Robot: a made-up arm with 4 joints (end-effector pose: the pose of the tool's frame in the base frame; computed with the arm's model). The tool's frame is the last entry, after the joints. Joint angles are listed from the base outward.
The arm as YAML. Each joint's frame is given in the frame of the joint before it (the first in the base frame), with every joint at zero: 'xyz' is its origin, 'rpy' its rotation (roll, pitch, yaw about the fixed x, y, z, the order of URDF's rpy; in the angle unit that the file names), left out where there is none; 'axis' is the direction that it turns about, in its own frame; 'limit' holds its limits. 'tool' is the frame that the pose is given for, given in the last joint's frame.
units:
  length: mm
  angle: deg
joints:
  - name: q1
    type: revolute
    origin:
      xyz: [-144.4, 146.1, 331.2]
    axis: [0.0, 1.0, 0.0]
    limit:
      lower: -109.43
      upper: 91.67
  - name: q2
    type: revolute
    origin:
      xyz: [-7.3, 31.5, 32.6]
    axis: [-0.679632, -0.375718, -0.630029]
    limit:
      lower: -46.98
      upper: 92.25
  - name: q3
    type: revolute
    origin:
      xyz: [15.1, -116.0, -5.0]
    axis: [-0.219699, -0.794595, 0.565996]
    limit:
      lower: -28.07
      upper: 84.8
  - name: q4
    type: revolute
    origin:
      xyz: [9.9, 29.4, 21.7]
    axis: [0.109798, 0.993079, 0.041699]
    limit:
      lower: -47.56
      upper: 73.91
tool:
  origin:
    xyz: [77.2, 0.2, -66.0]
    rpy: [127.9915, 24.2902, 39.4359]
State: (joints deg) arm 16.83 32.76 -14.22 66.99
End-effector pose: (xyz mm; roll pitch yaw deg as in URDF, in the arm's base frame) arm -181.0 94.9 327.4 -124.65 66.69 90.85
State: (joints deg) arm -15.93 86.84 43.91 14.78
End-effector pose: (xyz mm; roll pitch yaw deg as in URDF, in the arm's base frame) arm -190.9 105.6 439.5 45.38 -10.86 -21.26
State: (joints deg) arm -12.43 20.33 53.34 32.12
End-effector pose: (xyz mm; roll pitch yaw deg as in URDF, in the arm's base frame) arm -90.5 89.4 355.7 81.67 24.33 31.54
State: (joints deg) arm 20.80 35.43 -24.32 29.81
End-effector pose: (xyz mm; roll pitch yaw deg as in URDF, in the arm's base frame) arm -138.1 57.5 324.3 150.66 70.79 14.90
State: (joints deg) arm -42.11 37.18 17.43 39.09
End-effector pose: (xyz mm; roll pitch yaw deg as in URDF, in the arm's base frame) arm -137.2 60.0 352.0 102.80 4.38 6.16
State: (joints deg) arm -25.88 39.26 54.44 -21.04
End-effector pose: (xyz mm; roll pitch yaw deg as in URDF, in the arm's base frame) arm -156.8 140.1 443.4 27.56 -15.00 45.03
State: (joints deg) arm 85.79 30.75 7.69 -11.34
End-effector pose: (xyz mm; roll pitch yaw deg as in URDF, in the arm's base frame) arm -73.8 64.5 264.5 -154.26 74.03 117.60
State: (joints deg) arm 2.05 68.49 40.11 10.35
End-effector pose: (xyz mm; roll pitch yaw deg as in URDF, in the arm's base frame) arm -128.8 91.6 434.3 50.80 13.42 -6.54
